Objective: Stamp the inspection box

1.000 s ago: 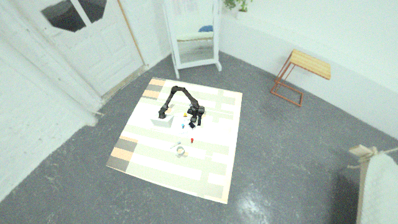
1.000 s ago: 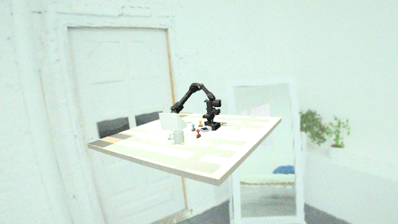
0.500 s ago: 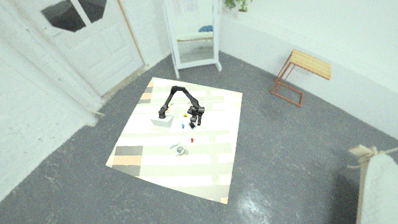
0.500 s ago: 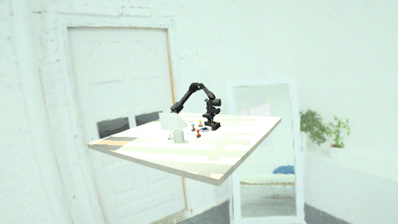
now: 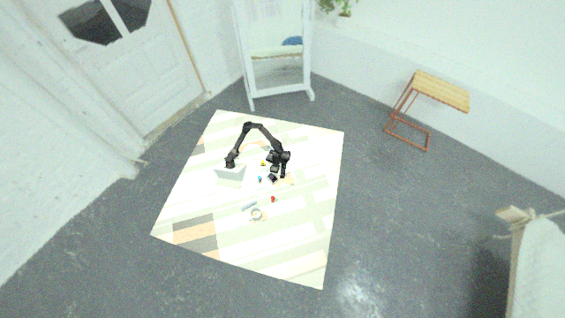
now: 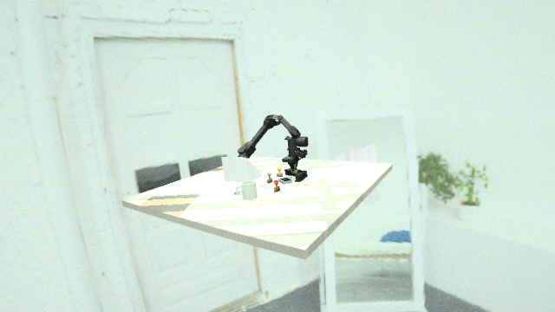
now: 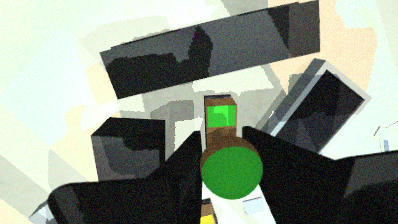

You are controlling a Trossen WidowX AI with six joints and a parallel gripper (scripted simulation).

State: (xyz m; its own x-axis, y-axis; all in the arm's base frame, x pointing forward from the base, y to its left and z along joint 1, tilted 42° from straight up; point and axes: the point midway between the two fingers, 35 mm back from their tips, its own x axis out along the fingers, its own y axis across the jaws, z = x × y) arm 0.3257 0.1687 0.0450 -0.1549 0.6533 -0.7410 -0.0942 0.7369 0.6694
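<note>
Right now the dark ink pad is 90 mm to the right of my gripper tip, 50 mm below it and 10 mm behind it. From my gripper tip the other things lie so: green-topped stamp right at my gripper tip; yellow stamp 130 mm behind, 30 mm below; black block 50 mm ahead, 40 mm below, 10 mm to the left.
</note>
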